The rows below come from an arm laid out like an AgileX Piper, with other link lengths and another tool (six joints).
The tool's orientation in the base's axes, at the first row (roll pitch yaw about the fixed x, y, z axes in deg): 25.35, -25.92, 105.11
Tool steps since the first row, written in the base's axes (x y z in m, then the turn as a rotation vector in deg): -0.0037, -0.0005, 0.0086, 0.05, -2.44, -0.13; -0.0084, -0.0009, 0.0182, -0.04, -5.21, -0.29; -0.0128, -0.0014, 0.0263, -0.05, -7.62, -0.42; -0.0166, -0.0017, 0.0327, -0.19, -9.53, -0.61; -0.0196, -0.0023, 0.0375, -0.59, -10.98, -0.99; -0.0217, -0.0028, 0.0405, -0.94, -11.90, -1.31; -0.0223, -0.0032, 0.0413, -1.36, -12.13, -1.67
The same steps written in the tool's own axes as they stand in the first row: 0.0042, 0.0066, 0.0052, -2.19, 0.92, 0.58; 0.0091, 0.0143, 0.0107, -4.64, 2.09, 1.15; 0.0133, 0.0213, 0.0151, -6.79, 3.05, 1.69; 0.0167, 0.0270, 0.0185, -8.50, 3.89, 1.98; 0.0190, 0.0315, 0.0210, -9.83, 4.68, 1.85; 0.0204, 0.0346, 0.0225, -10.69, 5.22, 1.66; 0.0205, 0.0356, 0.0229, -10.94, 5.53, 1.21
